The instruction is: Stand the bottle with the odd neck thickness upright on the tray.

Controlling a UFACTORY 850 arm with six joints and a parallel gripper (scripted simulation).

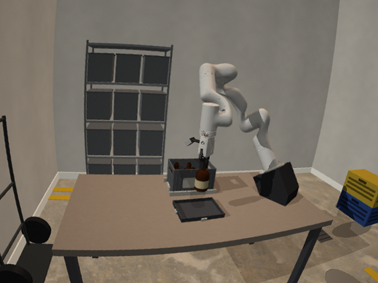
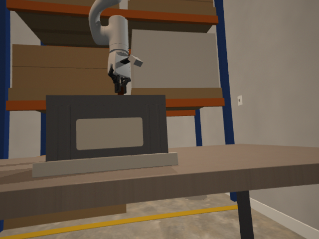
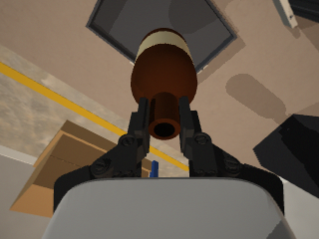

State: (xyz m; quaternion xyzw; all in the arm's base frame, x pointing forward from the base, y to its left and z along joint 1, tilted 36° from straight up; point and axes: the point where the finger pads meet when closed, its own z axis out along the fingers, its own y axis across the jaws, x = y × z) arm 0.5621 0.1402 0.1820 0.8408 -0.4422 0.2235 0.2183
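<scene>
The bottle is 70 mm below my hand. The rest, counted from my hand: black tray (280 mm below); then dark grey crate (270 mm to the right, 210 mm below, 90 mm behind).
</scene>
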